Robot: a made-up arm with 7 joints.
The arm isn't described. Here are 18 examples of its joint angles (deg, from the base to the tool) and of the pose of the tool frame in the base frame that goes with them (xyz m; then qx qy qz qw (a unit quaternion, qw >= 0)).
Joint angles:
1: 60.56 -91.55 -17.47 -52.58 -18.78 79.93 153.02
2: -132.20 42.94 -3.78 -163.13 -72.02 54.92 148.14
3: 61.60 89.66 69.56 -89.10 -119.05 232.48 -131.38
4: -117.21 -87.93 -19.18 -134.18 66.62 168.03 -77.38
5: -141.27 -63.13 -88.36 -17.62 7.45 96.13 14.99
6: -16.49 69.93 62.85 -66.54 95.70 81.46 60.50
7: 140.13 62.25 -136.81 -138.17 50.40 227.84 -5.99
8: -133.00 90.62 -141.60 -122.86 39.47 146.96 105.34
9: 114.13 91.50 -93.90 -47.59 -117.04 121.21 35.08
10: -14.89 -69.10 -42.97 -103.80 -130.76 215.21 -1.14
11: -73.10 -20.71 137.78 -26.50 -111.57 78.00 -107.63
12: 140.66 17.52 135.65 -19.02 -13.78 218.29 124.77
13: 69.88 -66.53 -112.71 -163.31 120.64 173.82 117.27
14: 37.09 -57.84 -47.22 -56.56 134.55 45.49 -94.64
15: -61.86 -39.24 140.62 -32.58 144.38 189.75 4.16
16: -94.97 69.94 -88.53 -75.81 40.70 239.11 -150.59
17: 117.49 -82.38 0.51 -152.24 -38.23 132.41 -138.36
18: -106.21 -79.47 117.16 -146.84 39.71 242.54 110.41
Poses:
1: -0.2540 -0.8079 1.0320 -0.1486 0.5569 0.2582 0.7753
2: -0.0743 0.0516 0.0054 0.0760 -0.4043 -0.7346 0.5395
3: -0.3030 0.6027 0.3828 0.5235 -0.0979 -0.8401 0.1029
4: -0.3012 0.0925 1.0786 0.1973 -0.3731 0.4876 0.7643
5: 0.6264 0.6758 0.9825 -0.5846 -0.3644 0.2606 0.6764
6: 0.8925 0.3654 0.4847 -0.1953 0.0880 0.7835 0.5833
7: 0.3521 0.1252 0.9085 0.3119 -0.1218 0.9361 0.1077
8: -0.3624 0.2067 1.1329 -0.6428 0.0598 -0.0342 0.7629
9: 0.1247 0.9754 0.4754 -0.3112 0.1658 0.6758 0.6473
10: -0.1185 -0.3313 1.0495 0.3599 0.3014 0.3596 0.8064
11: 0.0291 0.5441 1.3913 0.4109 0.4252 -0.0647 0.8039
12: -0.1777 0.1528 1.3487 -0.0068 -0.2661 -0.9396 0.2153
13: 0.2861 0.0968 0.2067 -0.7020 -0.4630 -0.5250 0.1311
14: -0.1767 -0.5689 1.2991 0.4389 -0.6234 -0.6372 0.1128
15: -0.0808 0.7226 0.9983 -0.5549 0.1937 0.2314 0.7753
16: -0.5462 -0.4890 0.7427 0.2688 0.1983 -0.9123 0.2371
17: -0.1964 0.2578 1.0309 -0.5474 0.5954 0.4235 0.4080
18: 0.4169 -0.1338 0.3282 -0.5426 0.3789 -0.7182 0.2147
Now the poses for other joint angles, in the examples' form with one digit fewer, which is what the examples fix.
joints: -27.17 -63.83 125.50 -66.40 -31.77 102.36 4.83
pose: -0.483 0.842 0.480 0.377 0.676 0.485 0.407
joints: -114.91 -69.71 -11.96 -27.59 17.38 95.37 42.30
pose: 0.303 0.791 1.106 0.101 -0.341 0.792 0.496
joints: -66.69 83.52 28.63 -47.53 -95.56 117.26 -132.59
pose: 0.619 -0.714 0.208 -0.419 -0.797 0.433 0.032
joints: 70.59 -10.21 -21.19 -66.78 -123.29 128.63 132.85
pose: 0.344 0.429 1.265 -0.334 0.247 -0.860 0.298
